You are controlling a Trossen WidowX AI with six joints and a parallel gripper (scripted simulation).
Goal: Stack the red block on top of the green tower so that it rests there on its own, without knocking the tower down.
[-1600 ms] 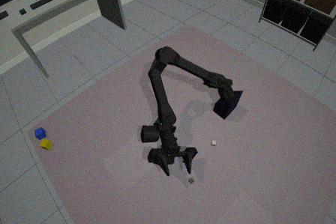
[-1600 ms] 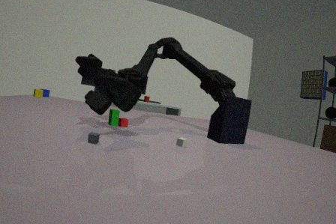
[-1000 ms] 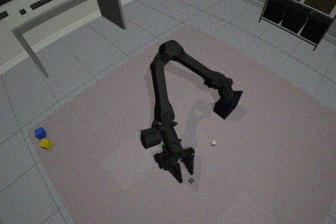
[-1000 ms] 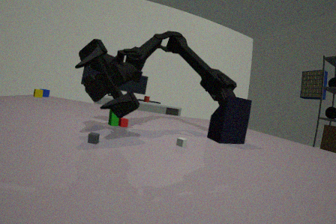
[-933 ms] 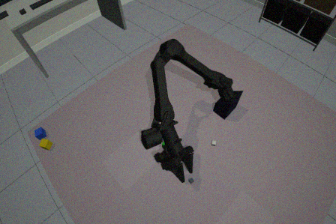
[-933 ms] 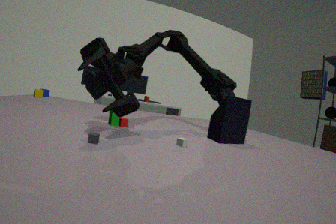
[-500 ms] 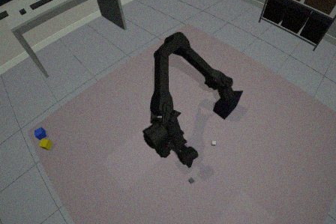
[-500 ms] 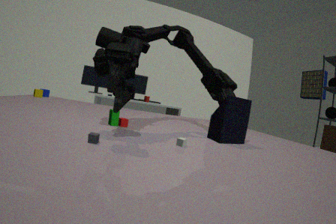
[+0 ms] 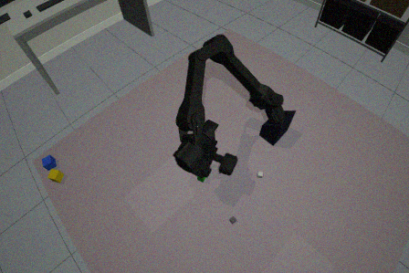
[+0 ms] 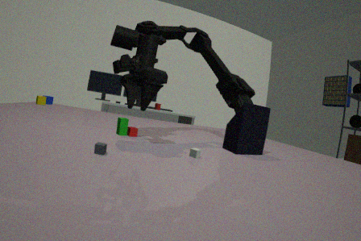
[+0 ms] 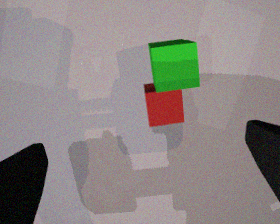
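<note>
The red block lies 1 cm to the right of my gripper tip and 6 cm below it. Round my gripper tip: small grey cube 8 cm ahead, 17 cm to the left, 7 cm below; then yellow cube 43 cm ahead, 46 cm to the right, 6 cm below; then small white cube 12 cm behind, 15 cm to the left, 7 cm below.
</note>
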